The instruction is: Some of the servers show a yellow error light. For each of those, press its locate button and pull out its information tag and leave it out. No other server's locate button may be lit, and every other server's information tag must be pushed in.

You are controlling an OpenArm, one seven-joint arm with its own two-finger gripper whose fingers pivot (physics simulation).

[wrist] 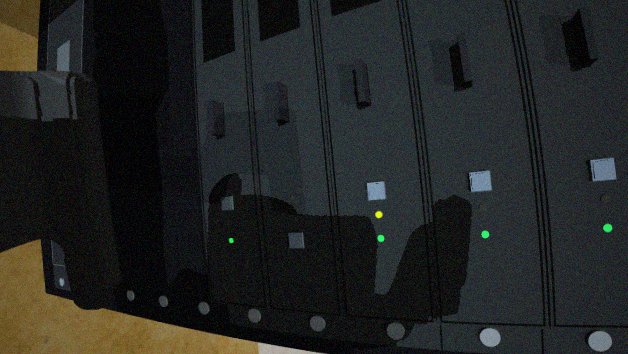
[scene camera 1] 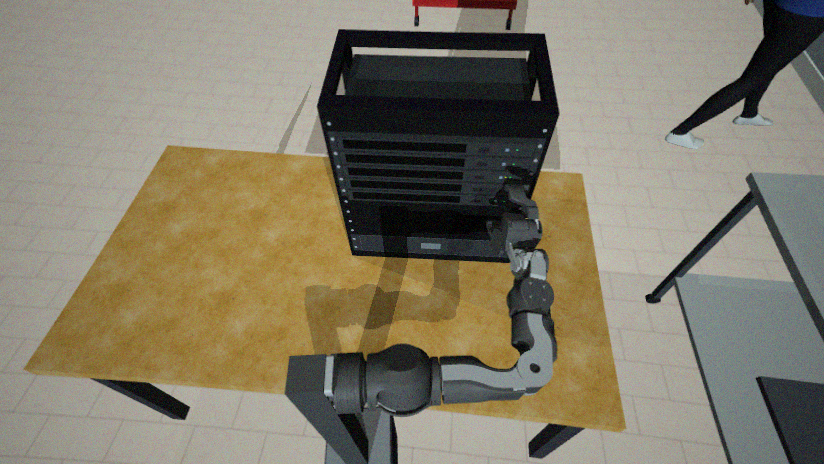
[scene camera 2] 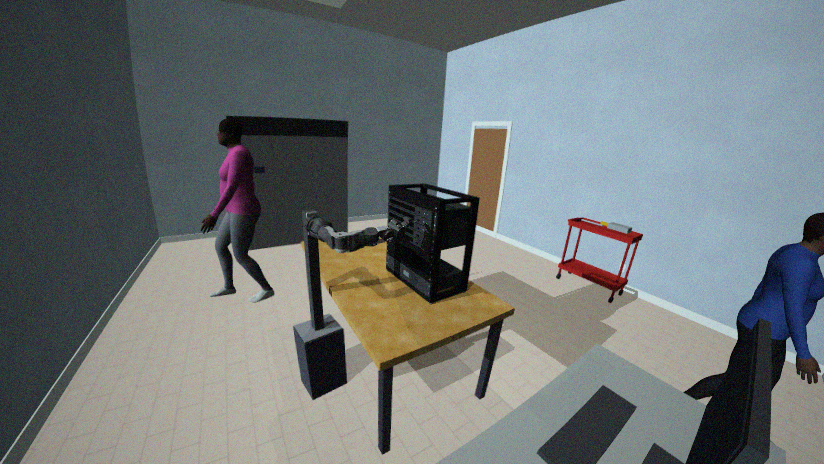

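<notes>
The black rack [scene camera 1: 438, 118] [scene camera 2: 473, 242] holds five slim servers. In the wrist view they run as upright strips, the top server at the right. The middle server has a yellow light [wrist: 378, 214], a green light [wrist: 381, 238] and a pale square button [wrist: 376, 190]. Its dark tab [wrist: 362, 84] stands in a recess; similar tabs show on the others. The two right servers and the leftmost show green lights. The second from left has a shaded square [wrist: 296, 240] and no visible light. My gripper [scene camera 1: 507, 185] [scene camera 2: 397, 227] is open and empty before the lower servers' right side.
The rack stands on a wooden table [scene camera 1: 230, 230] [scene camera 2: 461, 314]. A dark gap and a lower unit [scene camera 1: 397, 244] lie below the servers. A grey desk [scene camera 1: 743, 322] [scene camera 2: 553, 415] stands to the right. Two people and a red cart [scene camera 2: 593, 275] are farther off. The arm's shadow covers several server fronts.
</notes>
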